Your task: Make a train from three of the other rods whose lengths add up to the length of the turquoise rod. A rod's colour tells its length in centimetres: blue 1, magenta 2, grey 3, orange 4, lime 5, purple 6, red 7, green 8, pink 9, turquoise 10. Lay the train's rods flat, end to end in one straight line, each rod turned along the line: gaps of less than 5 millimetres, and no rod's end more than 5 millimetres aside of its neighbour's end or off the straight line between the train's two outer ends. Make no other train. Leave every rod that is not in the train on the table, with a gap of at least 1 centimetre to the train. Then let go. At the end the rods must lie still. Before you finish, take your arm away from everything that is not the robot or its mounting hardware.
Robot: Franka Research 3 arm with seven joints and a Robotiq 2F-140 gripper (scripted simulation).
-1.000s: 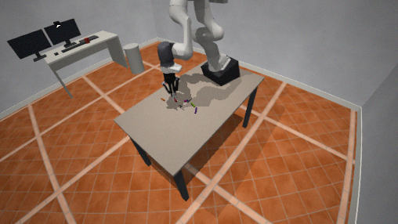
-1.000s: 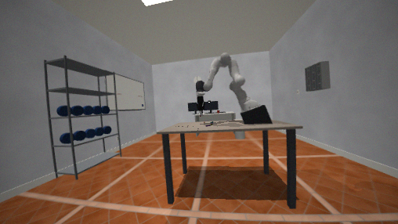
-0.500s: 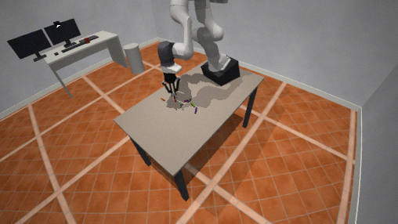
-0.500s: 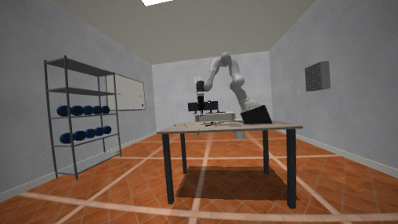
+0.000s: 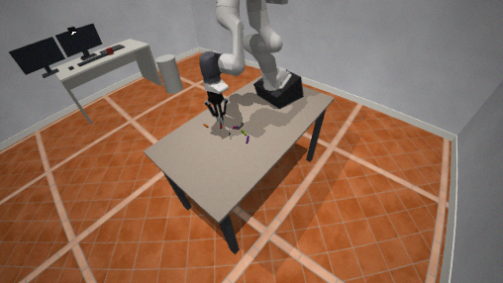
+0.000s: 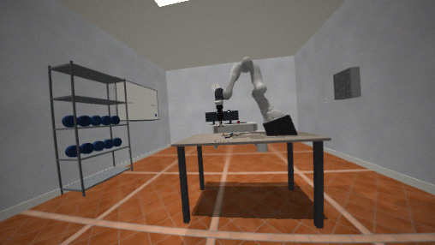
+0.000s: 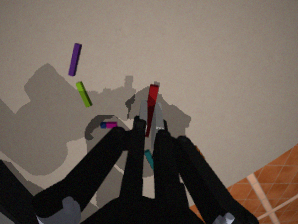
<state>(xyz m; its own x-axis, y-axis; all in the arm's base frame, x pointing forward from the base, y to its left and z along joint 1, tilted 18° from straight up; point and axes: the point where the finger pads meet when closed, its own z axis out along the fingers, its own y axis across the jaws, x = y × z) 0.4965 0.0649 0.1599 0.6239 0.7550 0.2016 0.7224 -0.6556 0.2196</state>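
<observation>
My gripper is now 130 mm above the magenta rod, 110 mm past it and 20 mm to the left of it. Round my hand: small blue rod (130 mm below, 120 mm behind, 10 mm to the right); lime rod (130 mm below, 110 mm behind, 60 mm to the left); red rod (30 mm below).
</observation>
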